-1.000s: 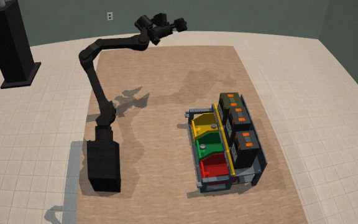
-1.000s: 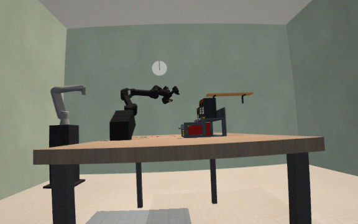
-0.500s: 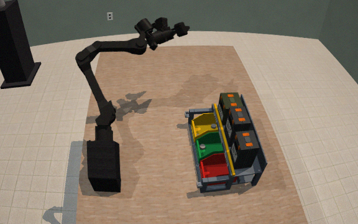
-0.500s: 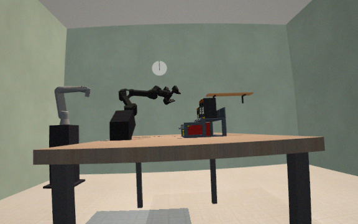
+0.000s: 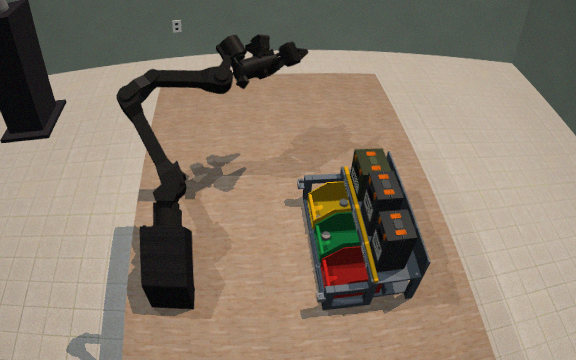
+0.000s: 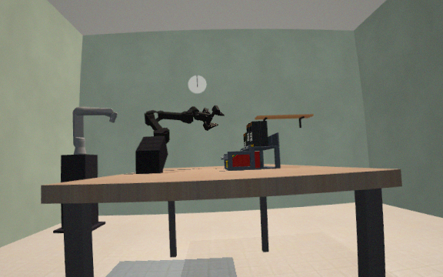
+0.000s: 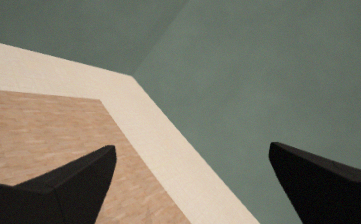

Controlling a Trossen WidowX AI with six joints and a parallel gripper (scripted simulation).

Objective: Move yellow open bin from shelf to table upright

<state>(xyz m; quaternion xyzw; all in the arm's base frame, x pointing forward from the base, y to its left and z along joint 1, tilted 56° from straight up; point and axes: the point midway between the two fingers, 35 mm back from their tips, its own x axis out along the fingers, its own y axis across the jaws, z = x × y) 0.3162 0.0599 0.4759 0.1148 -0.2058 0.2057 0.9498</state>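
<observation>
Now: the yellow bin 11 cm ahead of my hand, 29 cm to the right of it and 29 cm below it. The rest, counted from my hand: red bin: 11 cm ahead, 52 cm to the right, 29 cm below; yellow rail: 14 cm ahead, 40 cm to the right, 23 cm below; green bin: 11 cm ahead, 40 cm to the right, 29 cm below.
</observation>
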